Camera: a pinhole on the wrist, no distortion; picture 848 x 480 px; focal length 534.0 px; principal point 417.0 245.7 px. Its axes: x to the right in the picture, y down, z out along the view. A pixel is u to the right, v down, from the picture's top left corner.
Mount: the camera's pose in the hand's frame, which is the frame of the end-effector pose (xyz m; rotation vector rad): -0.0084 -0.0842 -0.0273 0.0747 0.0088 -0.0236
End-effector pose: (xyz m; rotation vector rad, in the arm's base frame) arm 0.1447 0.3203 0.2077 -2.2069 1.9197 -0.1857
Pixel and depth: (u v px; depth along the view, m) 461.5 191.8 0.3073
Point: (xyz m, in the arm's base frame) 0.3448 0.3404 -0.0281
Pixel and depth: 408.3 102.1 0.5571
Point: 0.5265 0.4113 -0.2273
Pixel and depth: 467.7 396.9 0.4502
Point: 0.2423 0.3112 -0.2138
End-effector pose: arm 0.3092 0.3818 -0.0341 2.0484 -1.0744 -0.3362
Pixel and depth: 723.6 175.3 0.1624
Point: 0.3585 0.2862 -0.2001
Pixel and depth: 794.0 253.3 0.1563
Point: 0.3580 0.2667 -0.1776
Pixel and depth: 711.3 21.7 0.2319
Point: 0.3915 0.2545 -0.2986
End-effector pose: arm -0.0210 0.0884 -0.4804 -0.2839 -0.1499 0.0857
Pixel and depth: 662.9 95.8 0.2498
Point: 0.0611 -0.0095 -0.2115
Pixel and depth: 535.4 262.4 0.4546
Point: 0.0127 0.1129 -0.0327
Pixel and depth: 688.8 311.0 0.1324
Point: 0.0268 0.0474 -0.3497
